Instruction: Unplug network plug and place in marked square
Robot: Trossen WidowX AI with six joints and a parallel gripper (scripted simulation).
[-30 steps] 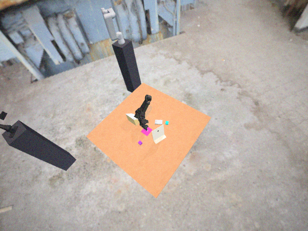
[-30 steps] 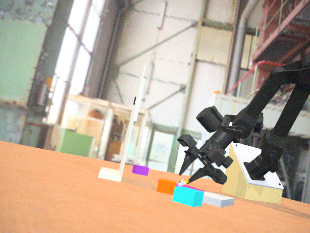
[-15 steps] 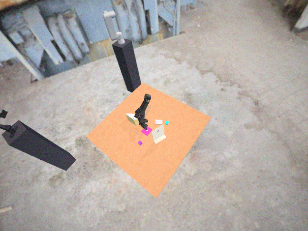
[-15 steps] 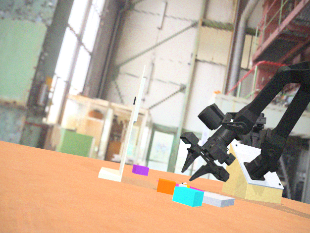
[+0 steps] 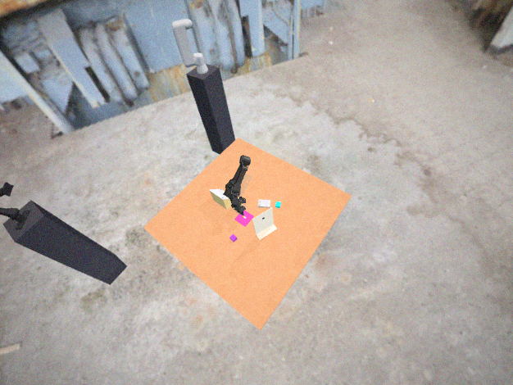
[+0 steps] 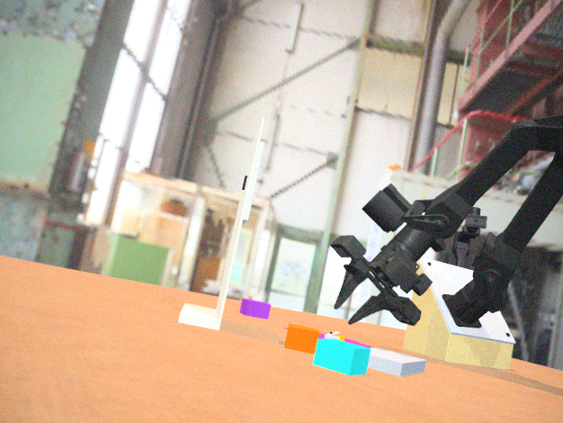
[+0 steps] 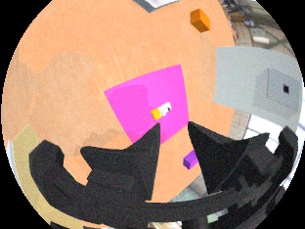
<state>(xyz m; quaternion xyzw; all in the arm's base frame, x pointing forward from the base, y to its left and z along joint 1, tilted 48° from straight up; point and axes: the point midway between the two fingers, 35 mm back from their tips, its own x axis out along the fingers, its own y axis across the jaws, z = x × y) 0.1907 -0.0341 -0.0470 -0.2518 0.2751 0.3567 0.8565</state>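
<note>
The network plug is 30 mm below my gripper tip and 10 mm ahead of it. From my gripper tip the other things lie so: grey flat block: 200 mm to the left, 80 mm ahead, 30 mm below; then magenta marked square: 40 mm below, 10 mm ahead; then purple block: 200 mm to the right, 50 mm ahead, 30 mm below.
</note>
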